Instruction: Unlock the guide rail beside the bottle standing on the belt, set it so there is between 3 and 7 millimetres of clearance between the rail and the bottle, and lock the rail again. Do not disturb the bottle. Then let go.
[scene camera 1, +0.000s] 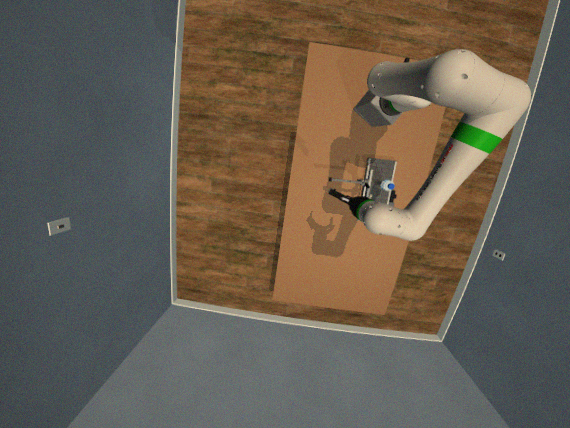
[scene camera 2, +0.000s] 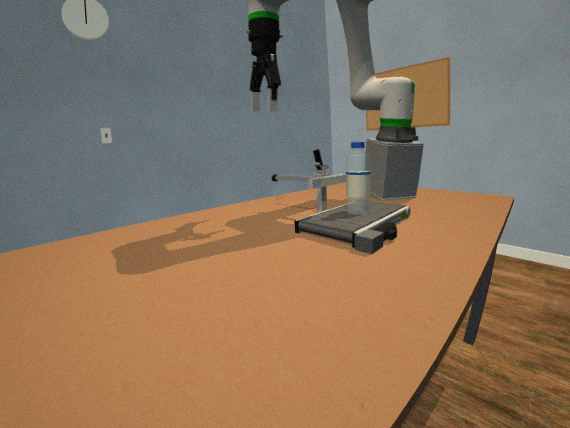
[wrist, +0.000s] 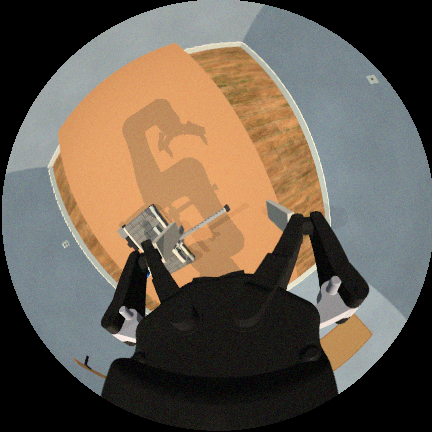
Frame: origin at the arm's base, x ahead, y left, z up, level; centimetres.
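Seen in the pictures: gripper, fingertip midpoint: (scene camera 2: 263, 111) (wrist: 220, 219); arm's base at its link origin: (scene camera 2: 394, 140).
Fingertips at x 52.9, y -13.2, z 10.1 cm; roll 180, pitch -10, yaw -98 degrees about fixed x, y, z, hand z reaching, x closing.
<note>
Offsets run from my fingertips to a thing's top centre. "pt": to the spot under its first point. Level surfaces: height alone.
The clear bottle with a blue cap {dx -11.0, dy +28.3, dz -11.7 cm} (scene camera 1: 389, 185) (scene camera 2: 358, 185) stands upright on the dark belt {dx -10.7, dy +28.5, dz -30.2 cm} (scene camera 1: 382, 167) (scene camera 2: 340, 220) (wrist: 144, 223). The pale guide rail {pt dx -9.0, dy +19.8, dz -22.1 cm} (scene camera 2: 330, 180) runs beside it above the belt's side, on a post. A rod {pt dx -6.7, dy +5.4, dz -21.3 cm} (scene camera 1: 346, 181) (scene camera 2: 296, 177) (wrist: 206, 224) with a black end knob sticks out away from the belt. A black lever {dx -7.6, dy +16.3, dz -13.2 cm} (scene camera 2: 317, 158) tilts up above the rail. The clearance between rail and bottle is too small to read. My gripper (scene camera 2: 264, 102) (wrist: 220, 219) is open and empty, high above the rod and lever. Its left finger hides part of the rail mechanism in the wrist view.
The conveyor sits on the brown table {dz -33.7 cm} (scene camera 1: 340, 280) (scene camera 2: 250, 320) (wrist: 100, 135). A motor block (scene camera 2: 369, 241) sticks out at the conveyor's near end. The grey pedestal (scene camera 1: 372, 111) (scene camera 2: 397, 170) of the arm stands behind the bottle. My forearm passes above the table's right edge in the first scene view.
</note>
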